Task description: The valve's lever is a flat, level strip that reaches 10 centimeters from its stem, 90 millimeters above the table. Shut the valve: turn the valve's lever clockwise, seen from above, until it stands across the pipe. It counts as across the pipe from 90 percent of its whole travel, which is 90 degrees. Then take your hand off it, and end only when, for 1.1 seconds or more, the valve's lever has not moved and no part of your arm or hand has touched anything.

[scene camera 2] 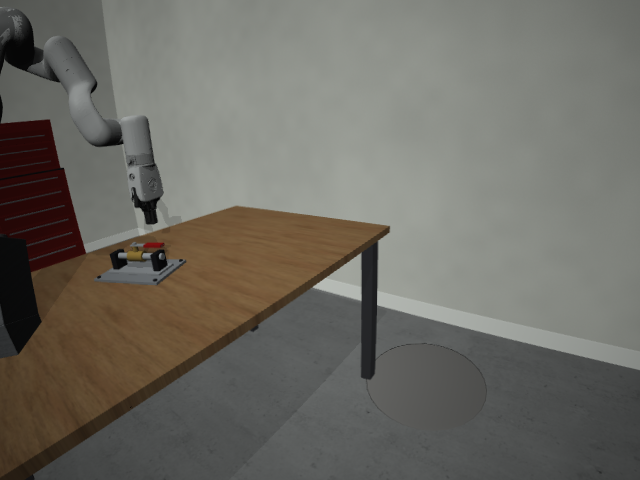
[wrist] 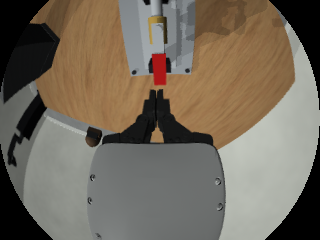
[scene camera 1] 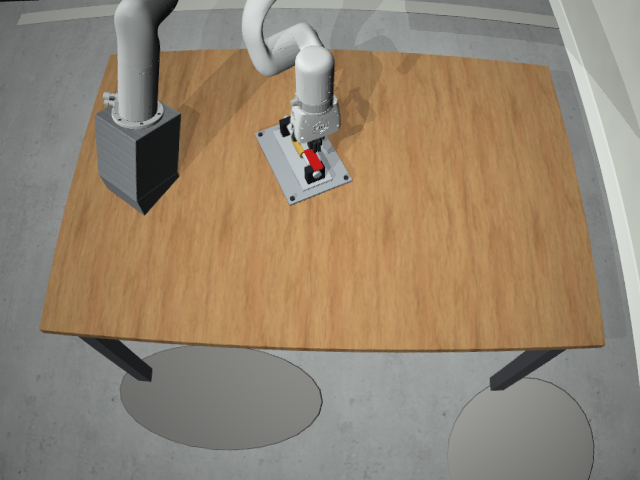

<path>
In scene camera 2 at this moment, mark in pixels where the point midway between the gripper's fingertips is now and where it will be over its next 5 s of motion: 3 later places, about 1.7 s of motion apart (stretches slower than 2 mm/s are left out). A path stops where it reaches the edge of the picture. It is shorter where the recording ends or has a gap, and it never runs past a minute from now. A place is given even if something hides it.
My gripper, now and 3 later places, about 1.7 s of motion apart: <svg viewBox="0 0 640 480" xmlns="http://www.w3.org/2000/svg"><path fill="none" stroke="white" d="M152 223L154 233L157 242L158 249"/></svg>
</path>
